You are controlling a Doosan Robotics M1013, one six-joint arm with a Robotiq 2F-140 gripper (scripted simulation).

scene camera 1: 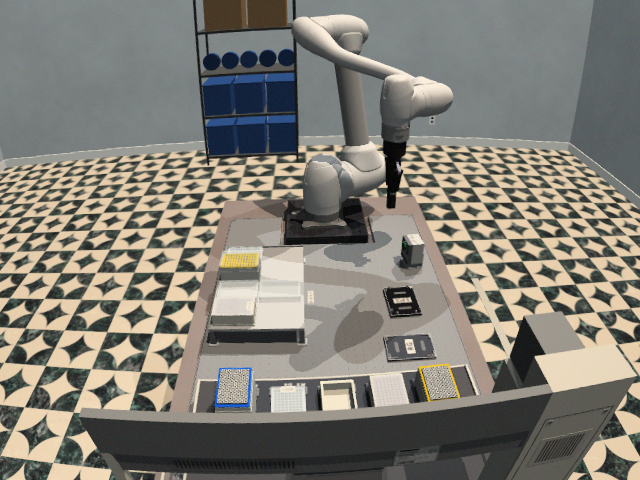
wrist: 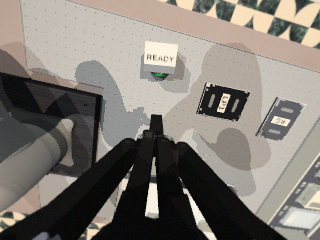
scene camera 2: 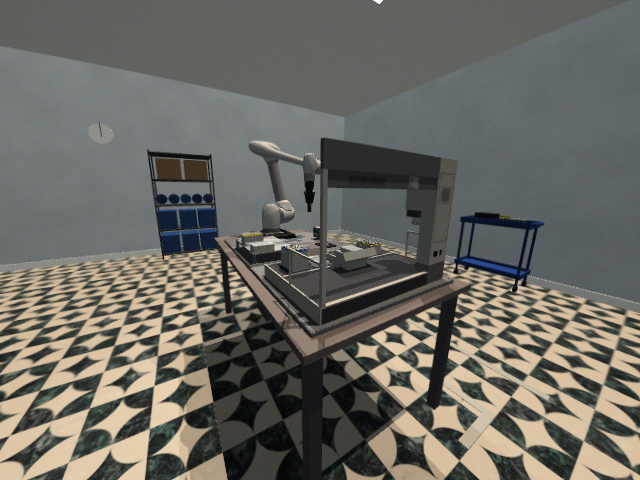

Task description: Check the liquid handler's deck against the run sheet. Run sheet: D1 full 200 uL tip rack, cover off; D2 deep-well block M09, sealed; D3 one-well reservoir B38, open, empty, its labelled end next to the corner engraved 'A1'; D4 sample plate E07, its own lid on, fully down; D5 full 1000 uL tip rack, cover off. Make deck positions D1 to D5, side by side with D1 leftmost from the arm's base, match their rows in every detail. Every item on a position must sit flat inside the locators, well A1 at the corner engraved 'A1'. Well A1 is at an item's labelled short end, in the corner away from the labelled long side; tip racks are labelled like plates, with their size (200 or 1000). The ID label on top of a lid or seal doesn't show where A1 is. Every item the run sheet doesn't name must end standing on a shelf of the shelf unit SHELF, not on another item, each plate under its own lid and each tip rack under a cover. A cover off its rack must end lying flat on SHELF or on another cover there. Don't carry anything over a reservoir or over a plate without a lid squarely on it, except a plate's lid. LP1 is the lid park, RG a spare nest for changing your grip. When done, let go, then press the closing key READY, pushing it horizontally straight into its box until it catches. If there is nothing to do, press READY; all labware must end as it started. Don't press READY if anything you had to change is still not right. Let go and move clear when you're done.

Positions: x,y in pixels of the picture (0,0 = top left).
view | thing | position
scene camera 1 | gripper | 390,207
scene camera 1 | yellow-framed tip rack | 436,382
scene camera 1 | cream reservoir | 337,394
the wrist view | gripper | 155,123
